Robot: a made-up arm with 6 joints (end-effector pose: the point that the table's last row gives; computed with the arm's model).
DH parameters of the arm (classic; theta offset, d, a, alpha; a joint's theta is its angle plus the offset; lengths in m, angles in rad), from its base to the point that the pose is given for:
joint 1: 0 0.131 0 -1.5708
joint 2: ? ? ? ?
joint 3: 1.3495 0 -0.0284 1.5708
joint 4: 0 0.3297 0 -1.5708
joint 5: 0 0 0.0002 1.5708
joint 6: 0 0.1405 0 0
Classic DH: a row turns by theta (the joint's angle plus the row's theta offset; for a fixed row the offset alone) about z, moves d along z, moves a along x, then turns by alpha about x.
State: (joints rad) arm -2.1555 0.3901 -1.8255 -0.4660 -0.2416 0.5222
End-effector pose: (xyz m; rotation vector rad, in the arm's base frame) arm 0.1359 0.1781 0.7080 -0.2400 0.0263 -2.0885
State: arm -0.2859 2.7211 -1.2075 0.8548 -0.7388 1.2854
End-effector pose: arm 0.3252 -0.1699 -0.2239 2.1814 0.7624 0.2020
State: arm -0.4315 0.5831 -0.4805 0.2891 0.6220 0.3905
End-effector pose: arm 0.2636 -0.0956 0.2165 1.0254 1.9391 0.2932
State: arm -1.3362 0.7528 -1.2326 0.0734 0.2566 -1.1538
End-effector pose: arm 0.0629 -0.2519 0.5430 0.1786 1.5607 -2.0106
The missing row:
joint 2: 0.1341 0 -0.2169 0
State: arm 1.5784 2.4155 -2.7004 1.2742 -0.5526 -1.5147
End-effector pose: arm 0.0660 0.5810 0.4619 -0.5333 1.0117 0.8854
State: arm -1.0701 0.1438 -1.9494 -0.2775 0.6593 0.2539
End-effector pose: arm -0.1630 0.2486 0.6257 0.3238 0.1920 -1.0529
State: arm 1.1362 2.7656 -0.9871 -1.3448 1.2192 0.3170
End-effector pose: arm 0.1857 0.0946 -0.1921 2.1051 -1.0101 1.6282
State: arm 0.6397 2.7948 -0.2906 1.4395 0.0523 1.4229
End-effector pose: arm -0.1021 -0.0667 -0.1553 2.4972 1.1994 -1.2513
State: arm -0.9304 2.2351 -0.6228 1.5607 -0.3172 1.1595
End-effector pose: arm 0.0877 -0.1907 -0.1791 2.7602 -0.7288 -0.2312
